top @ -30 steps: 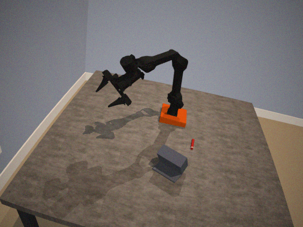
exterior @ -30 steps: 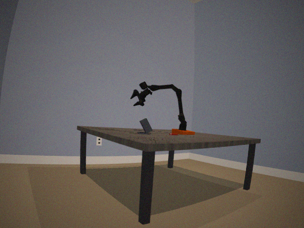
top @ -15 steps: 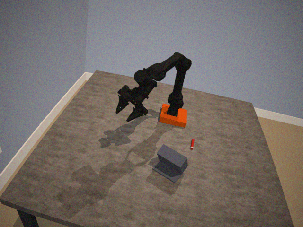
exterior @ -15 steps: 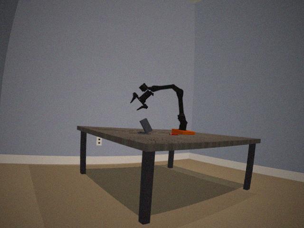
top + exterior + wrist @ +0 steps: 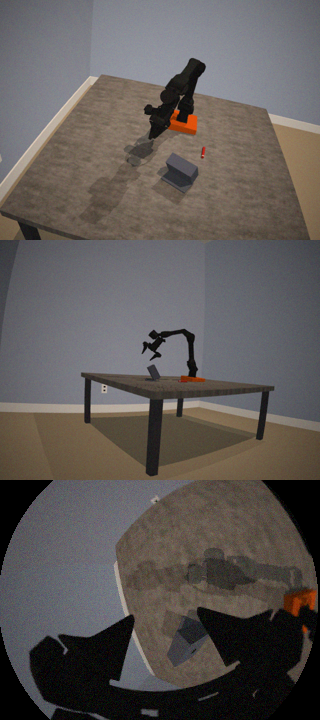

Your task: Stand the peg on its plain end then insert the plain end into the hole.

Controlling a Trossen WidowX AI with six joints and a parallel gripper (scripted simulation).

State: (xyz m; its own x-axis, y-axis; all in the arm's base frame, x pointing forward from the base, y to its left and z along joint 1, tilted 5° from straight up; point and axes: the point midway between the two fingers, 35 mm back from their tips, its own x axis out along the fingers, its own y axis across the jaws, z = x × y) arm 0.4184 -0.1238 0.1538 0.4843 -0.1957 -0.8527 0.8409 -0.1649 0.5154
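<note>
My gripper tip is 19 cm past the red peg, 26 cm to the right of it and 18 cm above it. The rest, counted from my gripper tip: grey sloped panel: 1 cm ahead, 16 cm to the left, 12 cm below; then flat grey foot plate: 3 cm ahead, 15 cm to the left, 18 cm below.
</note>
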